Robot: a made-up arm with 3 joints. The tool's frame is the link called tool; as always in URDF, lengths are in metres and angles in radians.
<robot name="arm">
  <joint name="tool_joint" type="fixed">
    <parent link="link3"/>
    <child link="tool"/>
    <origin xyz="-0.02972 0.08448 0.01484" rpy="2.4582 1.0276 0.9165"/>
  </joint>
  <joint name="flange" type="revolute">
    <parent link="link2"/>
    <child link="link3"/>
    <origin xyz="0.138 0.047 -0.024" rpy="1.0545 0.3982 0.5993"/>
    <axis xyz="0 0 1"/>
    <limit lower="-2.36" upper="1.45"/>
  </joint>
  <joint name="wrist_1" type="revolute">
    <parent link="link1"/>
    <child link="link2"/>
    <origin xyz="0.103 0.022 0.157" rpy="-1.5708 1.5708 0"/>
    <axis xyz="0 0 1"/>
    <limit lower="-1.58" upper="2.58"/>
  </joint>
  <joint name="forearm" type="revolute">
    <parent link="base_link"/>
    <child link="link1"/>
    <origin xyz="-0.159 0.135 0.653" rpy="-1.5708 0 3.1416"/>
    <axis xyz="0 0 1"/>
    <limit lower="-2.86" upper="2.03"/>
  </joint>
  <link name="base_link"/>
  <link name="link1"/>
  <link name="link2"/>
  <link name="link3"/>
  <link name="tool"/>
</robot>
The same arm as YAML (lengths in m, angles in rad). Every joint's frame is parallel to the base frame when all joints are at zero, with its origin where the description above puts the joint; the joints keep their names.
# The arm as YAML. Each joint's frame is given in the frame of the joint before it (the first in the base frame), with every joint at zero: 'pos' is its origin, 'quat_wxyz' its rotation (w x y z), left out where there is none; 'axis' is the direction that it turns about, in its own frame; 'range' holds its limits. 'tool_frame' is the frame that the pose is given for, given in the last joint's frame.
length_unit: m
angle_unit: rad
joints:
  - joint: forearm
    pos: [-0.159, 0.135, 0.653]
    axis: [0.0, -1.0, 0.0]
    range: [-2.86, 2.03]
  - joint: wrist_1
    pos: [-0.103, -0.157, -0.022]
    axis: [0.0, 0.0, -1.0]
    range: [-1.58, 2.58]
  - joint: flange
    pos: [0.047, 0.138, 0.024]
    axis: [-0.610122, 0.648623, -0.455016]
    range: [-2.36, 1.45]
tool_frame:
  pos: [0.026, -0.013, -0.086]
  quat_wxyz: [0.976181, 0.112234, -0.110743, -0.149029]

